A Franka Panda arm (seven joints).
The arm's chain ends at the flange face. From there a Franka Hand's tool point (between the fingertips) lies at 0.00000 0.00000 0.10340 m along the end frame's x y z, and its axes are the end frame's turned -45 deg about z.
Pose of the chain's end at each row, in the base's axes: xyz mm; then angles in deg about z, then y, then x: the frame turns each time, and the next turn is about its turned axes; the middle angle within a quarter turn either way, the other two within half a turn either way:
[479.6 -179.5 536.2 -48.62 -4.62 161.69]
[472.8 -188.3 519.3 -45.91 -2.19 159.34]
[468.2 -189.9 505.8 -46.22 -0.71 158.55]
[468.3 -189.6 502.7 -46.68 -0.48 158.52]
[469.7 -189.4 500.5 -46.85 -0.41 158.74]
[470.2 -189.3 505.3 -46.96 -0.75 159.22]
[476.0 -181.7 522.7 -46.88 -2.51 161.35]
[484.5 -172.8 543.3 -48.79 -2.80 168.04]
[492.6 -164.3 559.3 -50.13 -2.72 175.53]
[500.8 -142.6 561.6 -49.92 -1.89 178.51]
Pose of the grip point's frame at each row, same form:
[460.5 -206.9 438.4 -5.73 9.47 163.61]
[449.2 -216.3 422.6 -3.17 12.84 163.54]
[441.7 -216.9 409.6 -3.40 14.47 163.97]
[441.3 -216.2 406.5 -3.83 14.65 164.11]
[442.8 -215.5 404.1 -3.94 14.56 164.33]
[444.3 -215.3 408.6 -4.02 13.98 164.45]
[454.8 -207.4 424.8 -3.80 11.24 164.82]
[471.6 -190.6 442.3 -4.67 6.42 169.51]
[489.6 -173.2 456.3 -5.29 1.23 174.92]
[500.9 -146.9 458.3 -4.94 -0.28 177.61]

